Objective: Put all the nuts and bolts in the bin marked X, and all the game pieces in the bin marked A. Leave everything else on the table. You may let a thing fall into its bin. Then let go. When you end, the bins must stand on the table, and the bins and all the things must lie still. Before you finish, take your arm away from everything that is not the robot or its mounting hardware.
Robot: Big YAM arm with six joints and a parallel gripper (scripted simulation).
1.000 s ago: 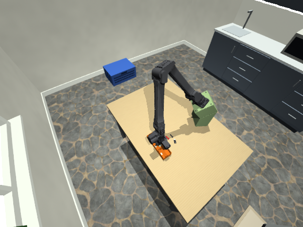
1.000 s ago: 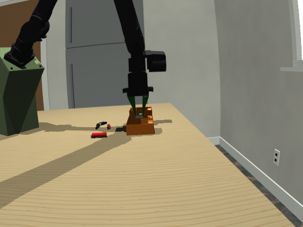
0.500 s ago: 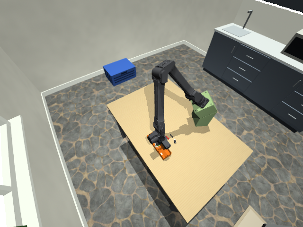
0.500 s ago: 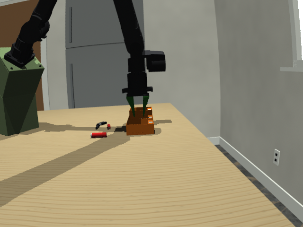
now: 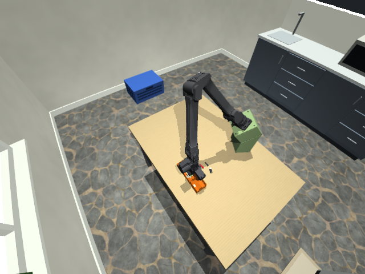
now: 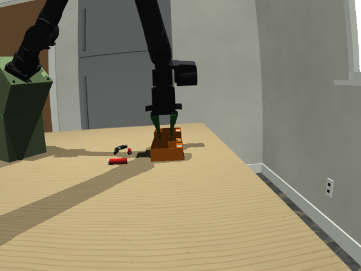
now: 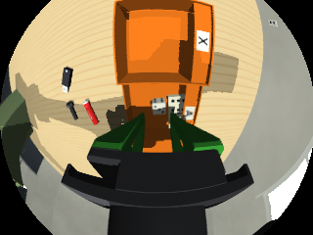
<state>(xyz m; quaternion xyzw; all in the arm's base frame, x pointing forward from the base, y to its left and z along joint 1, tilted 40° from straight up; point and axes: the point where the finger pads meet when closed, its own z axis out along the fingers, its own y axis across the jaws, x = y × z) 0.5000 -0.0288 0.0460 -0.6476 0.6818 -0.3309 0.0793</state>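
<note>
Right now the orange three-compartment bin tray is 10 mm ahead of my hand and 20 mm below it. From my hand the other things lie so: white domino: 30 mm ahead, 10 mm to the right, 30 mm below; then dark bolt: 150 mm behind, 30 mm to the left, 40 mm below; then white die: 30 mm below.
</note>
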